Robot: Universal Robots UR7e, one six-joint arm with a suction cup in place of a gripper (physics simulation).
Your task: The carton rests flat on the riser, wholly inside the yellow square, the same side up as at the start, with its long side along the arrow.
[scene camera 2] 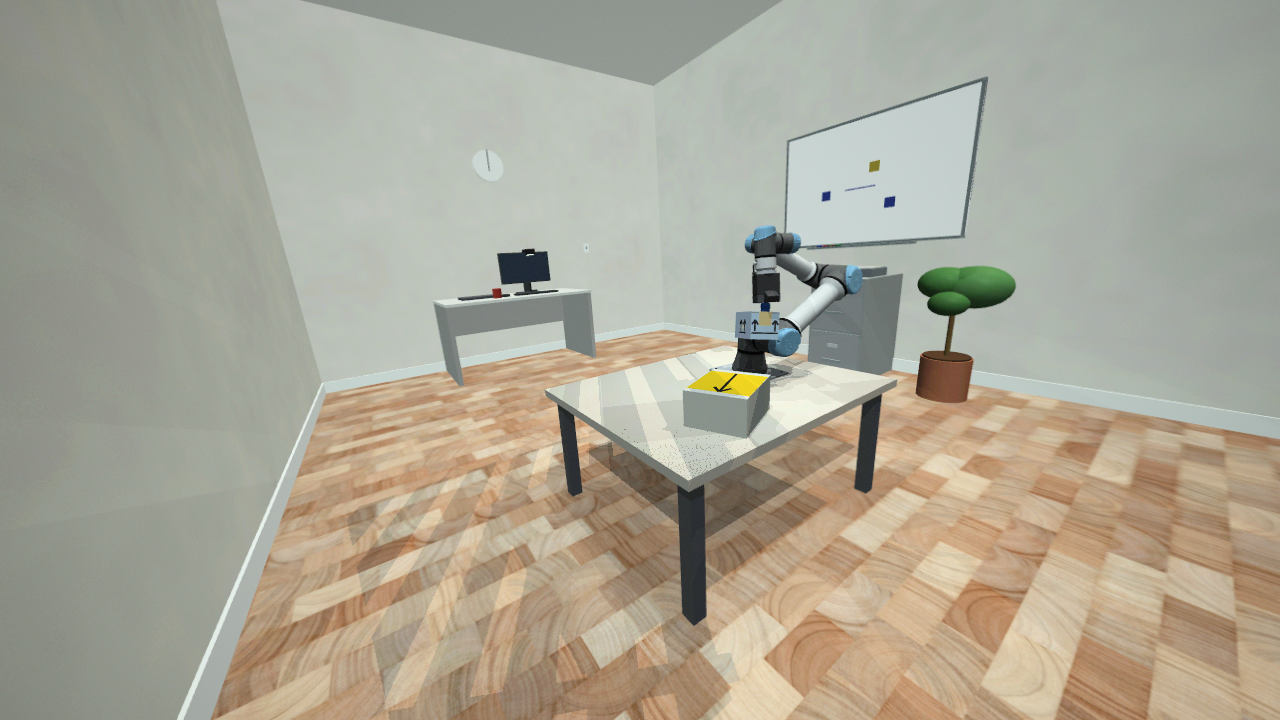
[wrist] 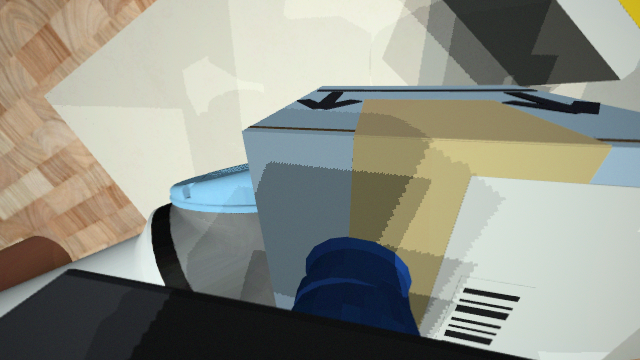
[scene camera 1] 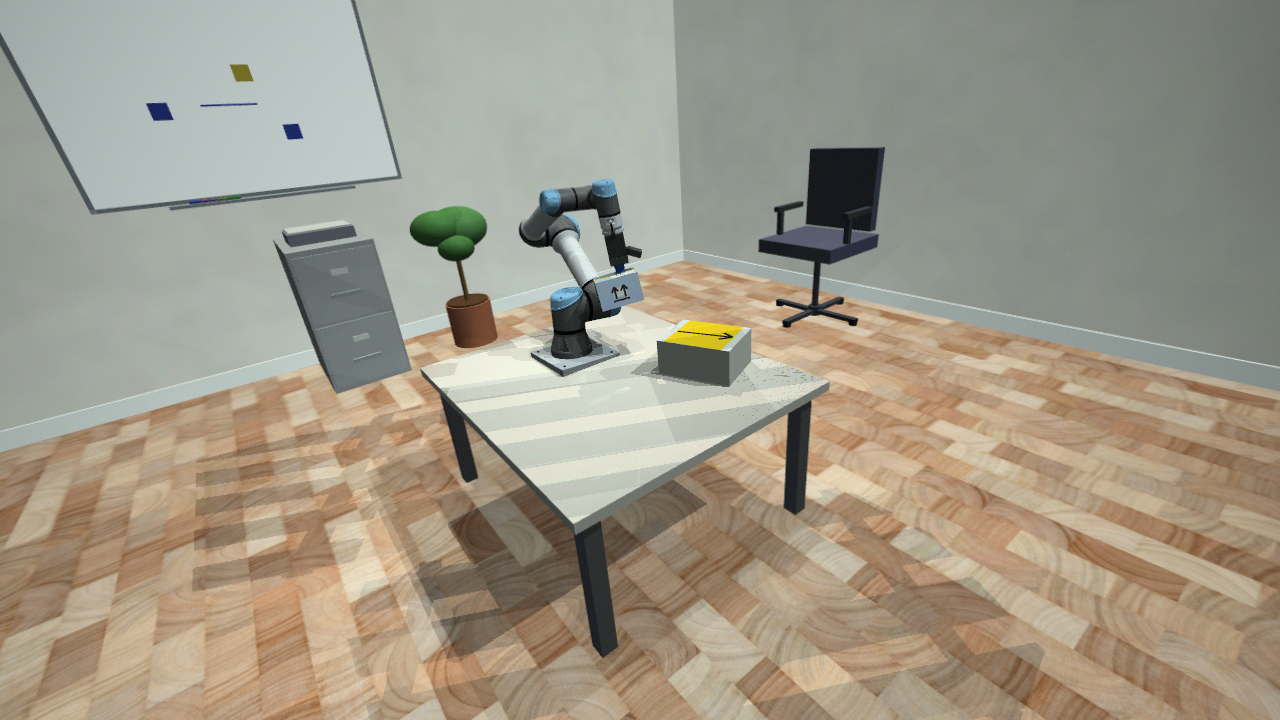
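The pale blue carton (scene camera 1: pixel 633 290) (scene camera 2: pixel 746 325) (wrist: pixel 310 200) has tan tape, a white label and black arrows that point up in the scene views. My gripper (scene camera 1: pixel 619 267) (scene camera 2: pixel 764 308) (wrist: pixel 357 270), a blue suction cup, is on the carton's top face and holds it in the air beside the arm. The grey riser (scene camera 1: pixel 693 362) (scene camera 2: pixel 716 412) (wrist: pixel 595 30) stands on the table, apart from the carton. Its top bears the yellow square (scene camera 1: pixel 693 342) (scene camera 2: pixel 706 386) (wrist: pixel 633 9) with a black arrow. In the wrist view the carton's long side is at an angle to the riser's edge. The carton's underside is hidden.
The arm's base plate (scene camera 1: pixel 574 360) stands on the white table (scene camera 1: pixel 572 447) (scene camera 2: pixel 626 420), left of the riser in scene camera 1. The arm's lower links are close behind the carton. A potted plant (scene camera 1: pixel 470 320) (scene camera 2: pixel 944 376) and a filing cabinet (scene camera 1: pixel 344 308) stand beyond the table.
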